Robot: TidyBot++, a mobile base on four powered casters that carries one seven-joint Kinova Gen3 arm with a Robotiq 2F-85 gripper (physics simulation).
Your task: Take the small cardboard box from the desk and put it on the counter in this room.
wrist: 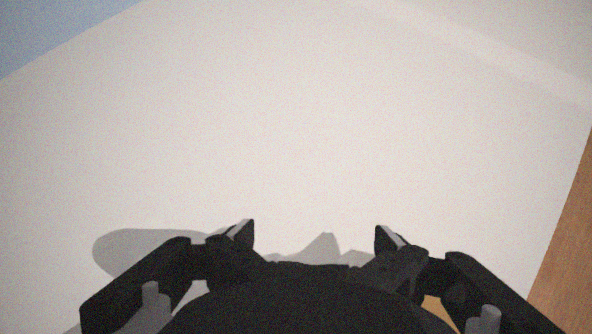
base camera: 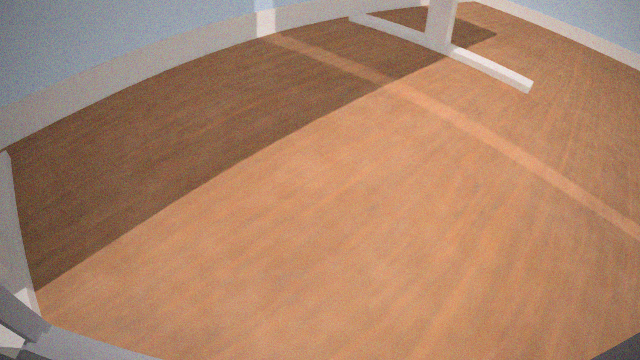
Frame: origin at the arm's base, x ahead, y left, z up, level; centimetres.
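Seen in the pictures: gripper, fingertip midpoint: (wrist: 313, 235).
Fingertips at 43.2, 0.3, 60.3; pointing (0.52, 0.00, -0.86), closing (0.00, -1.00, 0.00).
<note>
Pixels of each thing's top centre, then the offset from my fingertips to it, as dx, dy, dz. "pt": a spot on its surface instead. Level surfaces: height alone.
- white desk top at its surface level: dz -5.0
- small tan patch at a spot on its surface: (wrist: 434, 307) pt -4.1, -7.7, +0.0
- desk's white post at a spot on its surface: (base camera: 441, 22) pt +71.5, -33.2, -89.8
- white leg at a spot on its surface: (base camera: 15, 215) pt -10.9, +52.1, -98.8
- Wooden floor at its surface level: dz -100.0
A white desk top (wrist: 310, 125) fills most of the wrist view. My gripper (wrist: 313, 235) is open and empty above it, its two black fingertips wide apart. Its grey shadow falls on the desk top beside and between the fingers. A small tan patch (wrist: 434, 307) shows through the gap in the right finger's linkage; too little of it shows to tell whether it is the cardboard box. The box cannot be made out elsewhere, and the counter cannot be made out in either view.
The desk's white post (base camera: 441, 22) and foot bar (base camera: 492, 68) stand at the back in the base view. Another white leg (base camera: 15, 215) is close at the left edge. A blue wall (base camera: 125, 30) with a pale baseboard (base camera: 150, 52) runs behind. Wooden floor (base camera: 350, 225) lies ahead.
</note>
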